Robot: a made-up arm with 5 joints.
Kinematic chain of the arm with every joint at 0, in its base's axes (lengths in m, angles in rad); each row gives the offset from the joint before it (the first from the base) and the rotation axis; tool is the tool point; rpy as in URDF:
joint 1: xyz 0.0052 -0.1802 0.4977 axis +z
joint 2: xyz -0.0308 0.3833 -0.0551 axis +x
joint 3: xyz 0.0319 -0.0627 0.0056 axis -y
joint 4: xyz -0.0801 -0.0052 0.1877 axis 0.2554 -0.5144 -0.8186
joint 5: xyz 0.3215 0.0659 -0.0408 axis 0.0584 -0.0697 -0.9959
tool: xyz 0.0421 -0.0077 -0.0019 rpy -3.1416 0 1.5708
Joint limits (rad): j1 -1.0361..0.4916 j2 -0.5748..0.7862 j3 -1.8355..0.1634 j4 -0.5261..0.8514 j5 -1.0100..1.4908
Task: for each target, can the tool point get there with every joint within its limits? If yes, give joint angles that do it. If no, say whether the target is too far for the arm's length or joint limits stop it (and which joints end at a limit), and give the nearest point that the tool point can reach.
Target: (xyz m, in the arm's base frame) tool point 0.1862 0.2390 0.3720
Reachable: yes | joints 0.3734 0.5518 -0.6939 0.1789 0.8014
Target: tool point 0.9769 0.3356 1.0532
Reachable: no: too far | nearest point 0.4598 0.0611 0.7212 | short by 0.673 m
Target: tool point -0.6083 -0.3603 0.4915
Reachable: no: joint limits stop it (at a limit: joint 1, joint 2, joint 3, joint 4) | nearest point 0.0602 -0.3240 0.4673 | short by 0.670 m
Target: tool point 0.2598 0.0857 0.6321
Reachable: yes | joints 0.2178 0.1624 -0.1051 0.5124 -0.4718
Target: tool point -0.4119 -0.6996 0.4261
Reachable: no: joint limits stop it (at a limit: joint 1, joint 2, joint 3, joint 4) | nearest point 0.0651 -0.3406 0.4801 | short by 0.599 m
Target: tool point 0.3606 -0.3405 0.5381
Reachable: yes | joints -0.8495 0.1103 -0.5039 0.7097 -0.3534
